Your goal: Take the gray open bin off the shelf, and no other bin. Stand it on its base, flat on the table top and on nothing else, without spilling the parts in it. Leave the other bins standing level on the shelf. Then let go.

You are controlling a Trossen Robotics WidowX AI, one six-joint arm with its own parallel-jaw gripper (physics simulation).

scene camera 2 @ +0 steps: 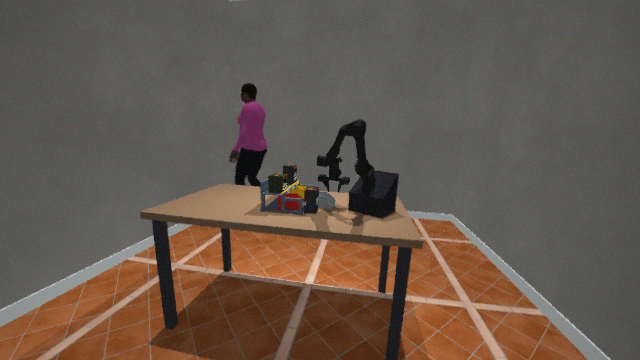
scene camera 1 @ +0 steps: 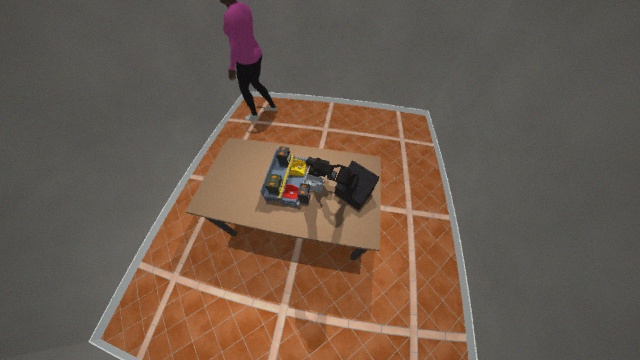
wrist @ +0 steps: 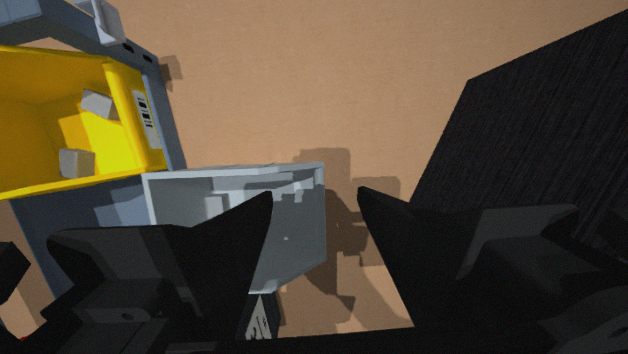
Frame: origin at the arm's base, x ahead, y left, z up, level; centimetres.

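Seen in the pictures: gripper, fingertip midpoint: (scene camera 2: 333, 192) (scene camera 1: 322, 177) (wrist: 315, 195); arm's base, origin of the base link: (scene camera 2: 370, 182) (scene camera 1: 353, 180).
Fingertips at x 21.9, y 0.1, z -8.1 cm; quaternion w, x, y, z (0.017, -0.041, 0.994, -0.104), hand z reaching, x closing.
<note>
Offsets run from my fingertips to a thing's middle. "pt": to the spot under its first point. Level surfaces: height alone.
The gray open bin {dx +5.5, dy +3.7, dz -4.6 cm} (scene camera 1: 315, 184) (scene camera 2: 326, 201) (wrist: 300, 235) is outside the shelf's front edge, on the robot's side. Its open top faces the wrist camera, and a pale part shows inside. I cannot tell whether its base is flat on the table or its rear end touches the shelf. My gripper (scene camera 2: 333, 189) (wrist: 315, 195) is open and empty above the bin; the wrist view shows one finger over the bin and the other beyond its outer end wall. The blue-gray shelf {pt dx +31.1, dy +29.1, dz -3.4 cm} (scene camera 2: 263, 202) (wrist: 50, 235) holds the yellow bin (scene camera 1: 299, 167) (wrist: 105, 135) and red bin (scene camera 1: 291, 192) (scene camera 2: 292, 202).
Dark boxes with orange marks {dx +31.2, dy -2.1, dz +7.9 cm} (scene camera 1: 283, 156) {dx +26.8, dy +20.6, dz +6.7 cm} (scene camera 1: 273, 184) stand on top of the shelf. Another dark box {dx +7.7, dy +16.2, dz -1.8 cm} (scene camera 1: 304, 193) (scene camera 2: 311, 199) (wrist: 270, 315) is close beside the gray bin. The black robot base (scene camera 1: 367, 180) (scene camera 2: 382, 195) (wrist: 525, 125) is opposite the shelf on the table {dz -8.3 cm} (scene camera 1: 225, 175). A person (scene camera 1: 243, 35) (scene camera 2: 252, 125) is behind the table.
</note>
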